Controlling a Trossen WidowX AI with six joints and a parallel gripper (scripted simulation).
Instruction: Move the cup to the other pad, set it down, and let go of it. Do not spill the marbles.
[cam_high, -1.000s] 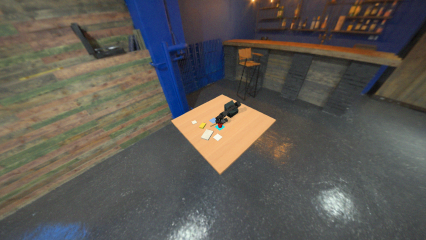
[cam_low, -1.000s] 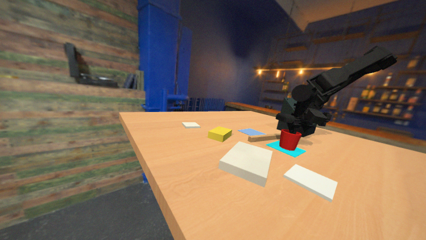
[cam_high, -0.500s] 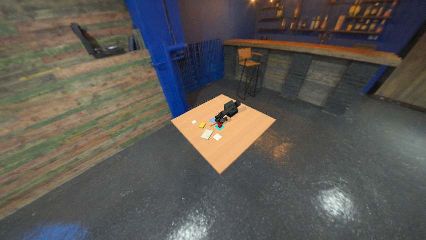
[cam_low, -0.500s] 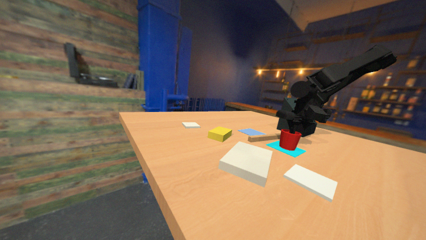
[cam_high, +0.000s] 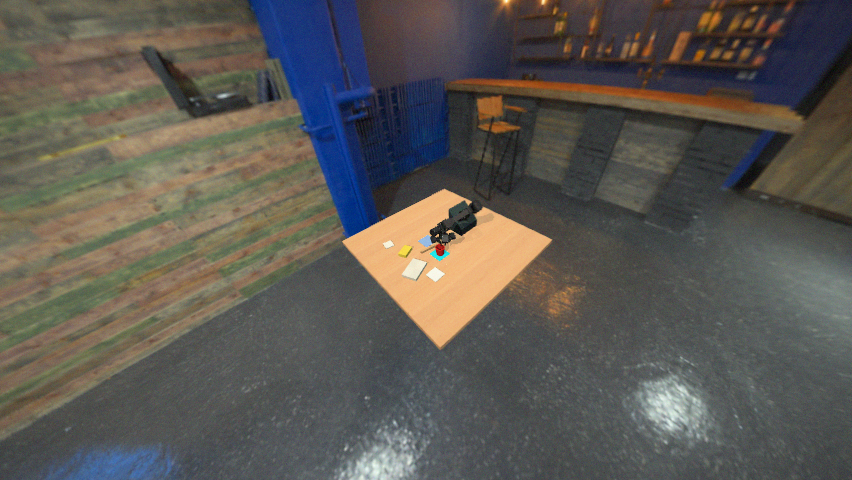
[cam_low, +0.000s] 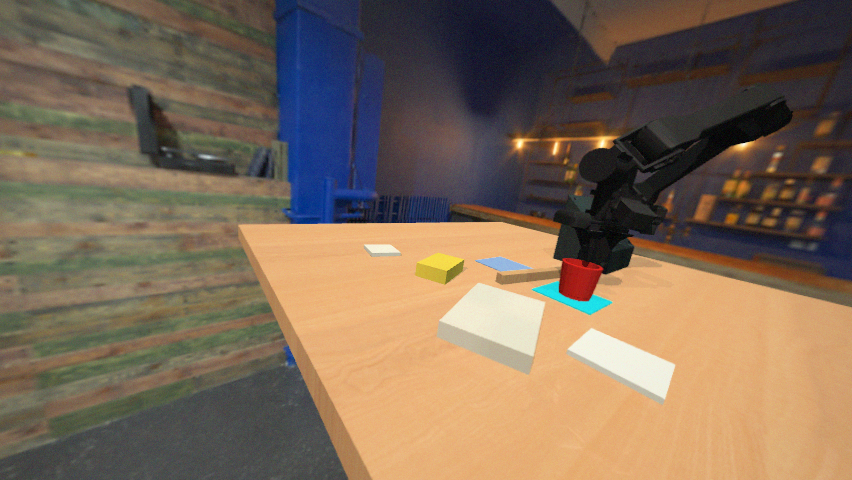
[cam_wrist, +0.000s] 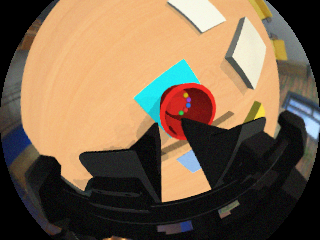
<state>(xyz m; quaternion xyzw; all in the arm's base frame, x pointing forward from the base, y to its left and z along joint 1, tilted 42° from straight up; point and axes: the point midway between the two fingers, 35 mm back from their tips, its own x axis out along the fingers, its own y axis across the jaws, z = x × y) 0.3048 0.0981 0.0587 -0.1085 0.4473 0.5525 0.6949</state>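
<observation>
The red cup is 40 mm below my gripper tip, 30 mm ahead of it and 10 mm to the right of it. Round my gripper tip: thick white block (280 mm ahead, 70 mm below, 20 mm to the right); wooden bar (110 mm to the right, 80 mm below, 10 mm ahead); cyan pad (90 mm below, 30 mm ahead, 10 mm to the right).
</observation>
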